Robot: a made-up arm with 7 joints.
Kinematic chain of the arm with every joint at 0, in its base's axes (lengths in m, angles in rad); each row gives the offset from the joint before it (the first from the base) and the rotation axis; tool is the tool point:
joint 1: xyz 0 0 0.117 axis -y
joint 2: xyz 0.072 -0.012 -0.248 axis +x
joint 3: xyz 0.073 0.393 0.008 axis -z
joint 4: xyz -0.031 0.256 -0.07 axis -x
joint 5: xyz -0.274 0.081 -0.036 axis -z
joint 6: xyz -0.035 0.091 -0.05 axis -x
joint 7: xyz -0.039 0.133 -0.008 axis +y
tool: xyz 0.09 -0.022 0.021
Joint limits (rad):
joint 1: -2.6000..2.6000
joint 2: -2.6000..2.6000
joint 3: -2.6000..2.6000
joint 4: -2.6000..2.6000
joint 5: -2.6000..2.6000
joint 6: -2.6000..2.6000
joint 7: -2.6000..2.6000
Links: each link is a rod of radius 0.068 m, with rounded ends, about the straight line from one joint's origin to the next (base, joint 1, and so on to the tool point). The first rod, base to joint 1, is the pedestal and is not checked.
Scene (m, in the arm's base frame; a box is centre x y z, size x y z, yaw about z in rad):
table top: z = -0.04
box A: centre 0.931 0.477 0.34 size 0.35 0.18 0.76 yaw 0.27
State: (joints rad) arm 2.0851 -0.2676 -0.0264 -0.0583 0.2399 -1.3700 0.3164
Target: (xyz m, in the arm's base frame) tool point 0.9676 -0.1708 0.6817
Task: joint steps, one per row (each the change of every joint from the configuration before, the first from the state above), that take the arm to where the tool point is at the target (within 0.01 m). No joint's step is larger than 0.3 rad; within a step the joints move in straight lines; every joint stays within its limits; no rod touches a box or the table.
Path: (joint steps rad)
1: 0.1287 -0.1832 0.1593 -0.0839 -0.2280 0.1168 -0.1011
2: 0.1288 -0.1832 0.1593 -0.0839 -0.2281 0.1169 -0.1011
3: 0.1287 -0.1832 0.1593 -0.0838 -0.2280 0.1168 -0.1011
4: 0.1287 -0.1832 0.1593 -0.0839 -0.2280 0.1168 -0.1011
5: -0.1043 -0.1557 -0.1443 0.1679 0.2247 -0.0825 0.1232
6: -0.1044 -0.1557 -0.1443 0.1679 0.2248 -0.0826 0.1233
7: -0.1043 -0.1557 -0.1443 0.1679 0.2248 -0.0826 0.1232
8: -0.1044 -0.1557 -0.1443 0.1679 0.2248 -0.0825 0.1233

